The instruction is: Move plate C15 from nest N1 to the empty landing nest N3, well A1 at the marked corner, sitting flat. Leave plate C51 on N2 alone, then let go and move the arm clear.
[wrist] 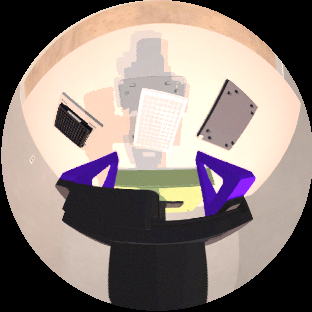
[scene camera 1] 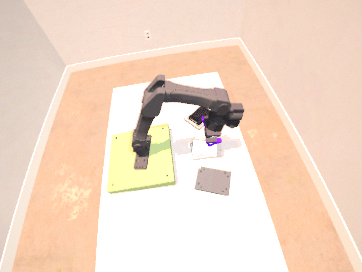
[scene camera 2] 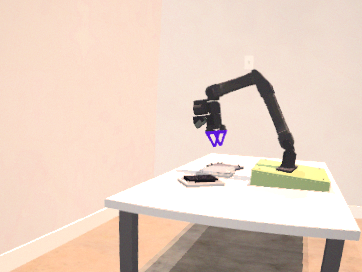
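A white well plate (scene camera 1: pixel 205 148) (scene camera 2: pixel 217 171) (wrist: pixel 160 120) lies on the pale middle nest (wrist: pixel 128 101). In the wrist view it looks turned and off-centre relative to that nest, whose corner posts show beyond it. Whether it lies fully flat, and its well A1 mark, cannot be made out. My gripper (scene camera 1: pixel 209 131) (scene camera 2: pixel 216 144) (wrist: pixel 156 154) is open and empty, above the white plate and apart from it. A black plate (scene camera 1: pixel 200 116) (scene camera 2: pixel 200 178) (wrist: pixel 73 125) sits on a light nest (scene camera 2: pixel 202 184) (wrist: pixel 80 107). A dark grey nest (scene camera 1: pixel 213 181) (wrist: pixel 230 115) holds no plate. No nest or plate labels are readable.
The arm stands on a yellow-green base block (scene camera 1: pixel 150 175) (scene camera 2: pixel 315 175) (wrist: pixel 187 197) beside the nests. Everything stands on a white table (scene camera 1: pixel 165 230) (scene camera 2: pixel 250 212). The arm's shadow falls over the middle nest in the wrist view.
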